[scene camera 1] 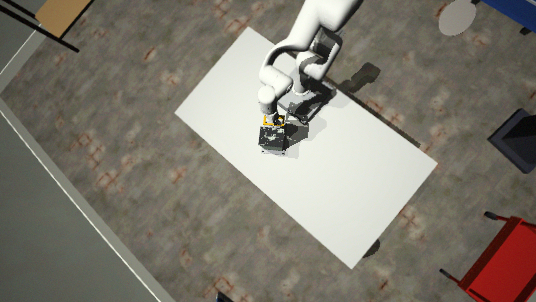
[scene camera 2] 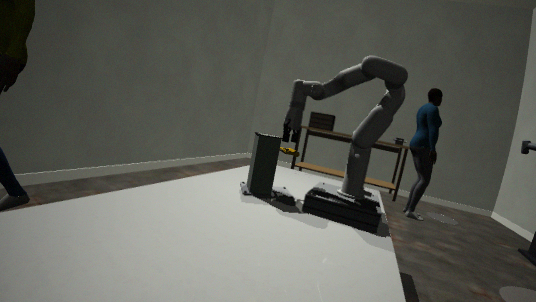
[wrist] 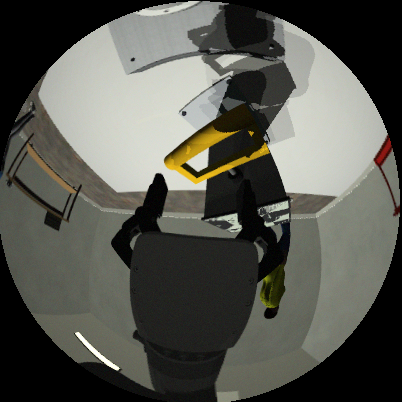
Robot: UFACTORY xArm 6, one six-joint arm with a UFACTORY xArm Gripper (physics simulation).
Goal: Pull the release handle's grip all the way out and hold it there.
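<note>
The release handle, a yellow loop with a thick grip bar [scene camera 2: 289,151] [wrist: 200,143], stands out from the side of a dark upright housing [scene camera 1: 272,140] [scene camera 2: 265,166] [wrist: 274,182]. A short grey rod [wrist: 233,173] shows between the loop and the housing in the wrist view. In scene camera 1 the handle is partly covered by the wrist. My gripper [scene camera 2: 290,140] [wrist: 201,182] is open, with nothing between its fingers. It points down just above the handle in scene camera 2. In the wrist view the loop lies beyond the fingertips, slanted relative to them. I cannot tell whether a finger touches it.
The housing and the arm's base [scene camera 2: 342,209] [wrist: 160,50] stand close together on the white table [scene camera 1: 350,200] [scene camera 2: 175,245] [wrist: 100,130]. A wooden shelf bench [scene camera 2: 325,171] and a person in blue [scene camera 2: 426,125] are behind. A red cart [scene camera 1: 505,260] stands off the table.
</note>
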